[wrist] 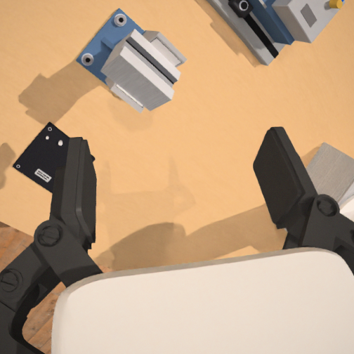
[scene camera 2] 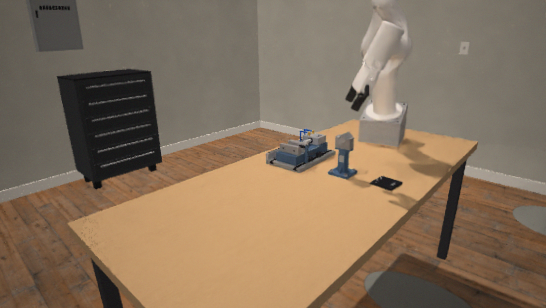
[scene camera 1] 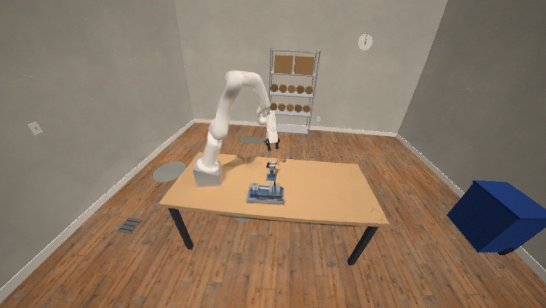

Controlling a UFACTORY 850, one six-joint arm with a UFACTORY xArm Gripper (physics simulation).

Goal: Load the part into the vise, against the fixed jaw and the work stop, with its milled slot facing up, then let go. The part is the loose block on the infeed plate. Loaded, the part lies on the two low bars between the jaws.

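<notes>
The part, a grey block with a dark slot along it, sits tilted on top of the blue stand, between two pale side plates. In the wrist view its slot shows toward the upper right side. The black infeed plate bears no block. The blue and grey vise shows partly in the wrist view; its low bars cannot be made out. My gripper is open and empty, high above the table and apart from the part.
The stand is between the vise and the infeed plate on the wooden table. The grey robot base is at one end of the table. The vise's base lies near a long table edge. Small blue fittings rise above the vise.
</notes>
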